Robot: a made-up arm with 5 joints. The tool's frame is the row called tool. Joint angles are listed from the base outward. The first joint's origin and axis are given. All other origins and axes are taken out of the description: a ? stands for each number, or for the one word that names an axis. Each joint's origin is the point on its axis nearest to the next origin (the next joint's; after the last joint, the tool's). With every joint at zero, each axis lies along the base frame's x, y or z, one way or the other. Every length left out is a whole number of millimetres.
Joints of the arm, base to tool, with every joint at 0 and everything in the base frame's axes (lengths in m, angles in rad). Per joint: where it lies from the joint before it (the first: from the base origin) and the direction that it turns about. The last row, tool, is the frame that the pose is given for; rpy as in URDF.
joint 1: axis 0 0 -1 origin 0.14 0.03 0.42
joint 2: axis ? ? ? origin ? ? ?
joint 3: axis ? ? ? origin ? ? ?
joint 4: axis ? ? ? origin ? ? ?
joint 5: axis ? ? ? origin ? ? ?
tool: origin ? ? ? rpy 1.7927 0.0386 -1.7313
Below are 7 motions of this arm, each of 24 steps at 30 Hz.
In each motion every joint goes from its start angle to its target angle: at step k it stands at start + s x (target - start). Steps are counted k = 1, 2, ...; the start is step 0. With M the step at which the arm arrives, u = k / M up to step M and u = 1 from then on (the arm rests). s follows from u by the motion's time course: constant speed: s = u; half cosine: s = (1 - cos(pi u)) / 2; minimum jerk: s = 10 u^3 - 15 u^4 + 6 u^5.
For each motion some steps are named. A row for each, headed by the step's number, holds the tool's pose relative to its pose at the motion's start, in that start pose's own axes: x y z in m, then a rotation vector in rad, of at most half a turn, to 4 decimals.
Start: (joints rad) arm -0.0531 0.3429 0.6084 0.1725 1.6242
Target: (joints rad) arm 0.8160 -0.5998 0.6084 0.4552 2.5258
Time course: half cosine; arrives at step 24
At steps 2, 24:
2: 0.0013 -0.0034 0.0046 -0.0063 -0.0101 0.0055
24: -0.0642 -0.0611 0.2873 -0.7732 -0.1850 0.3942

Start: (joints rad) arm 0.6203 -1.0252 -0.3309 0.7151 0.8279
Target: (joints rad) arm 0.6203 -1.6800 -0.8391 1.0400 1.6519
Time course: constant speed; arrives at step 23
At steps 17, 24:
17: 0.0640 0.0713 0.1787 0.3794 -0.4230 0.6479
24: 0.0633 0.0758 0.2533 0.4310 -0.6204 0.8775

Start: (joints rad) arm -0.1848 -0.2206 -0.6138 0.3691 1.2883
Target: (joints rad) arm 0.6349 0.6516 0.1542 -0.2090 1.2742
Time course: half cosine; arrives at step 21
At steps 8, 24:
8: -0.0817 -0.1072 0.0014 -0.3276 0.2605 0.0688
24: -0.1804 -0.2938 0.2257 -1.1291 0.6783 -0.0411

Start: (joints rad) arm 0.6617 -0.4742 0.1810 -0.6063 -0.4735
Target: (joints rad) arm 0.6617 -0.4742 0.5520 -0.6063 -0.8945
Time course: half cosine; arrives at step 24
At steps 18, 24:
18: 0.0249 -0.0390 0.0277 -0.2988 -0.2687 -0.2586
24: 0.0290 -0.0446 0.0337 -0.3431 -0.3237 -0.3006

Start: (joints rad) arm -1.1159 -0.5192 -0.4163 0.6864 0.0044
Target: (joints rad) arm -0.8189 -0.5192 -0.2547 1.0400 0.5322
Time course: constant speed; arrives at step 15
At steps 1, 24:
1: 0.0031 -0.0030 -0.0001 -0.0272 -0.0092 0.0480
24: 0.0513 -0.0382 0.0130 -0.4839 -0.0392 0.6194

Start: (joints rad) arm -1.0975 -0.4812 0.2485 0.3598 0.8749
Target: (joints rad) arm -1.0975 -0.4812 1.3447 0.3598 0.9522
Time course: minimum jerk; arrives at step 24
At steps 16, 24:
16: -0.1060 -0.0901 0.0506 -0.5447 0.6760 -0.0070
24: -0.1262 -0.1055 0.0821 -0.6832 0.8603 -0.0141

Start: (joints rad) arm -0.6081 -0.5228 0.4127 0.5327 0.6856
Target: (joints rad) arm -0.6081 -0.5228 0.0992 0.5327 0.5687
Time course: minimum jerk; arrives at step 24
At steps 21, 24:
21: 0.0295 0.0396 0.0171 0.2351 -0.2018 -0.1109
24: 0.0299 0.0402 0.0175 0.2391 -0.2048 -0.1127

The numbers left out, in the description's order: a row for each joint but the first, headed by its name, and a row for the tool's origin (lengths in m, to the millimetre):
joint 2: axis 0 1 0, xyz 0.05 -0.03 0
joint 3: axis 0 1 0, xyz 0.07 0 0.18
joint 4: axis 0 1 0, xyz 0.11 0 0.02
joint 5: axis -1 0 0, xyz 0.07 0 0.01
tool: xyz 0 0 -0.01

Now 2 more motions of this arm.
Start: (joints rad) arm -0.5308 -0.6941 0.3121 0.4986 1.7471
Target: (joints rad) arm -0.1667 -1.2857 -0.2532 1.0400 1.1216
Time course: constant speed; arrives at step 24
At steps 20, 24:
20: 0.0403 0.0501 0.1802 -0.3118 -0.6280 -0.2839
24: 0.0339 0.0754 0.2116 -0.3355 -0.7622 -0.3170

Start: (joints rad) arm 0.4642 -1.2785 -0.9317 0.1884 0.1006
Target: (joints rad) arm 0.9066 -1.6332 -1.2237 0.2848 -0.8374
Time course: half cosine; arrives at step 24
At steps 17, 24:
17: -0.0902 0.1389 0.0626 0.2711 0.2263 -0.5745
24: -0.1146 0.1646 0.0914 0.2862 0.3377 -0.7219

